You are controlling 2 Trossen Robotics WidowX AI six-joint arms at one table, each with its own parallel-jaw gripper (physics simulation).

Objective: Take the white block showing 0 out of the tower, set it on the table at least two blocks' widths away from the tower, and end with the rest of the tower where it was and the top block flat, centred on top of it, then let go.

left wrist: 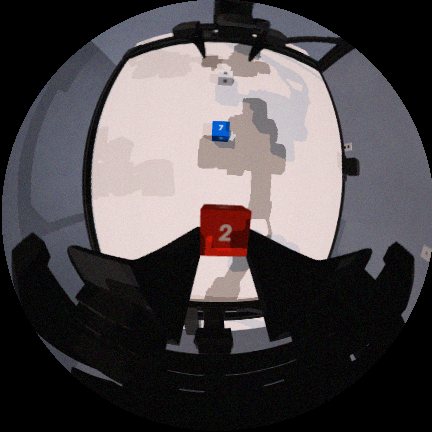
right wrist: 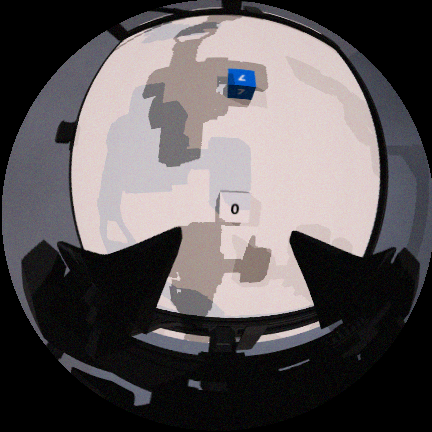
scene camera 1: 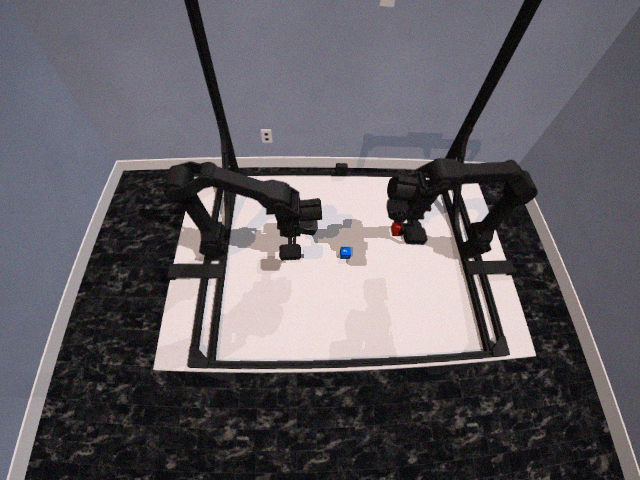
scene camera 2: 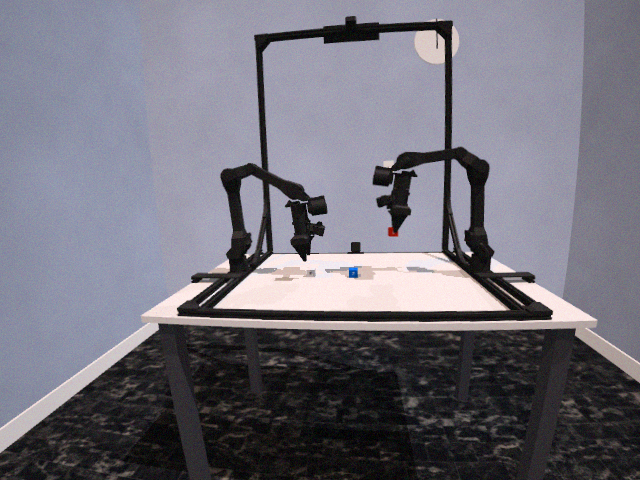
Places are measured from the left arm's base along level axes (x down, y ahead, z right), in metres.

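Where they show: left gripper, fingertip midpoint: [left wrist: 222, 232] [scene camera 1: 398, 229] [scene camera 2: 394, 231]; right gripper, fingertip midpoint: [left wrist: 226, 57] [right wrist: 237, 234] [scene camera 1: 294, 244] [scene camera 2: 307, 258]; left arm's base, origin of the base link: [left wrist: 213, 313] [scene camera 1: 470, 250] [scene camera 2: 480, 270]; right arm's base, origin of the base link: [right wrist: 222, 331] [scene camera 1: 215, 251] [scene camera 2: 238, 271].
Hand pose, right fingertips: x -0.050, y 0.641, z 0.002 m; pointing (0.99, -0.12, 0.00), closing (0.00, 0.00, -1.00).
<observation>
Things, the pixels of their top centre, and the offset from my right fingertips. "*": a spot on its surface instead. Level surfaces: height alone.
- black frame, surface spot: [scene camera 2: 361, 314] * dx +0.050, dy -0.196, dz -0.381 m
- white table, its level: dx +0.069 m
- small black box, surface spot: [scene camera 1: 341, 168] [scene camera 2: 355, 244] * dx +0.021, dy -0.181, dz +0.357 m
The white block showing 0 [scene camera 2: 311, 272] [left wrist: 225, 78] [right wrist: 234, 206] sits on the table, several block widths to the left of the blue block in scene camera 2. The blue block showing 7 [scene camera 1: 345, 252] [scene camera 2: 353, 272] [left wrist: 221, 130] [right wrist: 241, 84] stands alone near the middle of the table. My left gripper [scene camera 2: 396, 230] [left wrist: 222, 232] is shut on the red block showing 2 [scene camera 1: 395, 228] [scene camera 2: 392, 231] [left wrist: 225, 231] and holds it high above the table. My right gripper [scene camera 2: 304, 258] [right wrist: 237, 234] is open and empty, above the white block. In scene camera 1 the right gripper hides the white block.
A black frame [scene camera 1: 345, 360] [scene camera 2: 361, 314] runs around the white table [scene camera 1: 413, 310] [scene camera 2: 387, 297], with upright posts at the back. A small black box [scene camera 1: 341, 168] [scene camera 2: 355, 246] is at the back edge. Shadows of the arms fall on the table top.
</observation>
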